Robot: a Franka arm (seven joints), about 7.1 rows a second.
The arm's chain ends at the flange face. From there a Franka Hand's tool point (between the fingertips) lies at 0.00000 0.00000 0.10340 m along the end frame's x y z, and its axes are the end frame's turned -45 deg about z.
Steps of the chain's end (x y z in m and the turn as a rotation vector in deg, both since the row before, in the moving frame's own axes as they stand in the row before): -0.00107, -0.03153, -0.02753, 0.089, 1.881, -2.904; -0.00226, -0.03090, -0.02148, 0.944, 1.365, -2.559; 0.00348, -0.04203, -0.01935, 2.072, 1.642, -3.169; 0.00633, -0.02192, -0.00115, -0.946, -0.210, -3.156; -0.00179, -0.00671, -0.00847, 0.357, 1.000, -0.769; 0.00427, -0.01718, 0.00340, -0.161, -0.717, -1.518; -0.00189, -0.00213, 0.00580, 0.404, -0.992, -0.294; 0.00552, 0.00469, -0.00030, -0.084, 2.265, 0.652; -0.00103, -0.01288, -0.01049, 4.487, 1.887, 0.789
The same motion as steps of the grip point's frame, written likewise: 0.02411, -0.02083, -0.02759, -1.267, 1.393, -2.904; 0.02321, -0.02298, -0.02152, -0.298, 1.633, -2.559; 0.03690, -0.02794, -0.01946, 0.304, 2.626, -3.169; 0.01853, -0.01004, -0.00116, -0.520, -0.817, -3.156; 0.00522, -0.00520, -0.00849, -0.455, 0.960, -0.769; 0.01404, -0.00982, 0.00339, 0.393, -0.621, -1.518; -0.00059, -0.00462, 0.00578, 0.987, -0.416, -0.294; 0.00335, 0.01023, -0.00038, -1.661, 1.542, 0.652; 0.01653, -0.01309, -0.01086, 1.838, 4.507, 0.789
